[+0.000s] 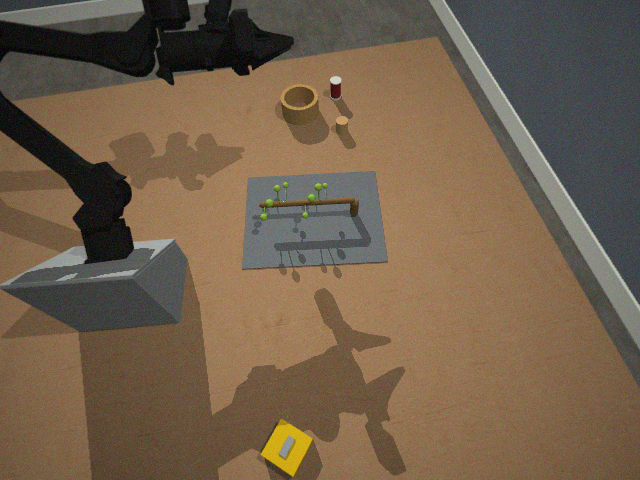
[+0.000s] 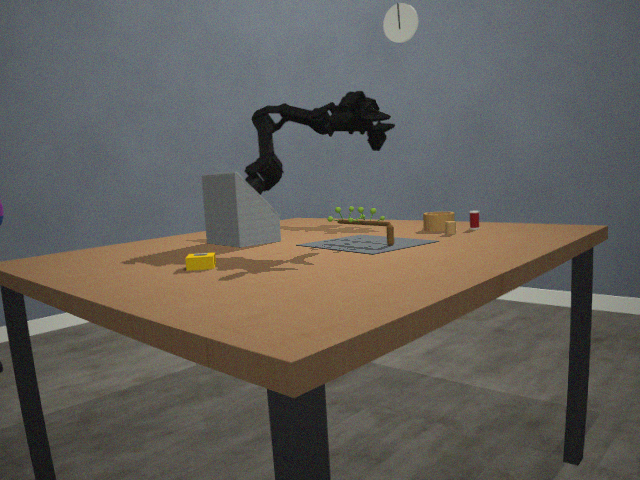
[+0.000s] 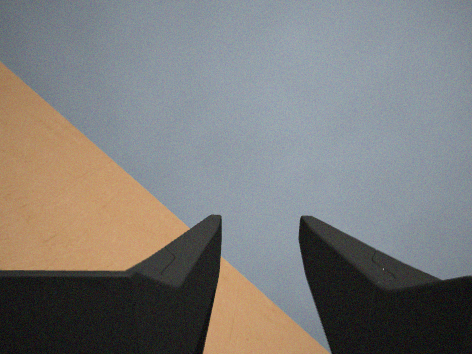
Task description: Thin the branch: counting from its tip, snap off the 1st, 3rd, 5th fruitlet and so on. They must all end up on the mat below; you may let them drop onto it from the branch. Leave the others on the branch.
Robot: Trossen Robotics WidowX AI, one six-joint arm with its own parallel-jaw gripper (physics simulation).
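Places are measured from the arm's base along level axes (x ahead, y left, z up), in metres.
Pixels of known places: gripper, between the fingertips: point(image 1: 292, 43) point(image 2: 392, 121) point(image 3: 260, 226); arm's base, origin of its link: point(image 1: 110, 255) point(image 2: 245, 196).
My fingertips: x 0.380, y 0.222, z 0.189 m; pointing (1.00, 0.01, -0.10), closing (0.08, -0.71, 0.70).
Note:
Ahead of a thing's pixels: the offset from my fingertips to its top centre. "pt": to the spot under its first point. Level surfaces: height alone.
The brown branch @(dx -0.019, dy -0.136, dz -0.263 m) point(image 1: 336, 201) point(image 2: 364, 222) is held level above the grey mat @(dz -0.322 m) point(image 1: 315, 258) point(image 2: 372, 251) by a short post at its right end. Several green fruitlets sit along it on thin stems, among them one near the tip @(pt dx -0.112, dy -0.161, dz -0.253 m) point(image 1: 263, 217), one standing up @(dx -0.058, dy -0.101, dz -0.252 m) point(image 1: 285, 184) and one nearer the post @(dx +0.025, dy -0.120, dz -0.253 m) point(image 1: 324, 185). Their shadows fall on the mat and past its front edge. No loose fruitlet can be made out on the mat. My gripper point(image 2: 391, 121) point(image 3: 260, 226) is open with nothing between its fingers, high above the table and away from the branch.
A wooden bowl @(dx +0.027, dy +0.193, dz -0.274 m) point(image 1: 299, 113) point(image 2: 438, 222), a red can with a white lid @(dx +0.130, dy +0.228, dz -0.271 m) point(image 1: 335, 88) point(image 2: 474, 220) and a small tan cylinder @(dx +0.116, dy +0.101, dz -0.288 m) point(image 1: 341, 125) point(image 2: 450, 227) stand behind the mat. A yellow block @(dx -0.141, dy -0.571, dz -0.292 m) point(image 1: 299, 449) point(image 2: 200, 262) lies near the front. The arm's grey wedge base point(image 1: 118, 304) point(image 2: 219, 211) stands left.

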